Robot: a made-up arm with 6 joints.
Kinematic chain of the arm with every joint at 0, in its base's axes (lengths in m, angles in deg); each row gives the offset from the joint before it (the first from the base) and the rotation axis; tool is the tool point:
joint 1: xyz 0 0 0.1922 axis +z
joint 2: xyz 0 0.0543 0 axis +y
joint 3: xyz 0 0 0.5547 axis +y
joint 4: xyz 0 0 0.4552 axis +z
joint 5: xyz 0 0 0 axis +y
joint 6: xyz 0 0 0.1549 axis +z
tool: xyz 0 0 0
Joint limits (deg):
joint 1: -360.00..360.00
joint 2: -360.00..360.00
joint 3: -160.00..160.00
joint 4: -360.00..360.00
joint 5: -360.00..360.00
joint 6: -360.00..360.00
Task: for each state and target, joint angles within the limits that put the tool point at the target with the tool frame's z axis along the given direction. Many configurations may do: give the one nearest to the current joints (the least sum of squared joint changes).
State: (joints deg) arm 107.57 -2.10 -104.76 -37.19 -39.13 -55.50
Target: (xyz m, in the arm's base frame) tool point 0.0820 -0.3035 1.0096 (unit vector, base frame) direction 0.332 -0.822 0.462
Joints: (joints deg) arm 117.53 23.24 -81.99 -53.73 -6.09 -55.50
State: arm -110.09 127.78 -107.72 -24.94 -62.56 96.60
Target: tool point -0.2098 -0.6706 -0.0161 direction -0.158 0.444 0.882
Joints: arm -108.16 144.97 -68.86 16.97 -98.63 96.60
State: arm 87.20 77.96 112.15 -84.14 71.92 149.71
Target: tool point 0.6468 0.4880 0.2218 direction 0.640 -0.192 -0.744
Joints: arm 39.26 43.03 81.90 -54.44 42.89 149.71
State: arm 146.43 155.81 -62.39 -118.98 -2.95 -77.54
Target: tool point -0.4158 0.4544 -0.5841 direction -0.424 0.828 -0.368
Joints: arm 130.51 174.62 -63.09 -87.29 12.46 -77.54
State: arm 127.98 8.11 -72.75 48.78 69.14 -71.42
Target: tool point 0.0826 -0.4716 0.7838 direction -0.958 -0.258 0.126
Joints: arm 124.52 -3.28 -84.42 81.54 108.96 -71.42
